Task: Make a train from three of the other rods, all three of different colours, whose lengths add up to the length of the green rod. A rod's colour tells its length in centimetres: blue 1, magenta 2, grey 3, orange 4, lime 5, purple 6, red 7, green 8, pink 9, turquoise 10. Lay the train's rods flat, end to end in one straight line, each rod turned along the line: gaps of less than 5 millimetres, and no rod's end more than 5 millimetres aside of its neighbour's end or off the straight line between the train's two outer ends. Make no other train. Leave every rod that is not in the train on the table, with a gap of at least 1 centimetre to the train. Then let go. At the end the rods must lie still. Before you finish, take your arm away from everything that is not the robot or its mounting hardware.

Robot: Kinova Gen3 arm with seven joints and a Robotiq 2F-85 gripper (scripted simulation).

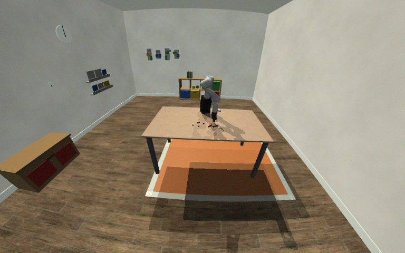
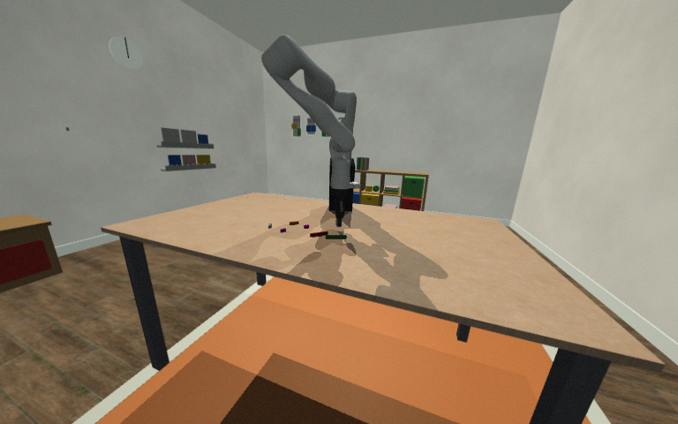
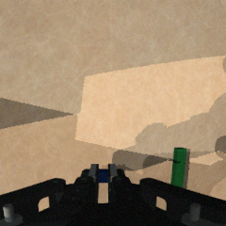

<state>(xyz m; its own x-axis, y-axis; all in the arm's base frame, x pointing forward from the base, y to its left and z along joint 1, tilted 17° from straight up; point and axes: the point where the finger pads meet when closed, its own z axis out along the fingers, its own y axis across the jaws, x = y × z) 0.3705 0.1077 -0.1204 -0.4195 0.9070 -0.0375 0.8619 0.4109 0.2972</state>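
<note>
The red rod lies 8 cm ahead of my hand, 5 cm to the right of it and 3 cm below it. From my hand the other things lie so: green rod 8 cm ahead, 3 cm below, 2 cm to the left; blue rod 1 cm below; orange rod 21 cm to the right, 3 cm below.
</note>
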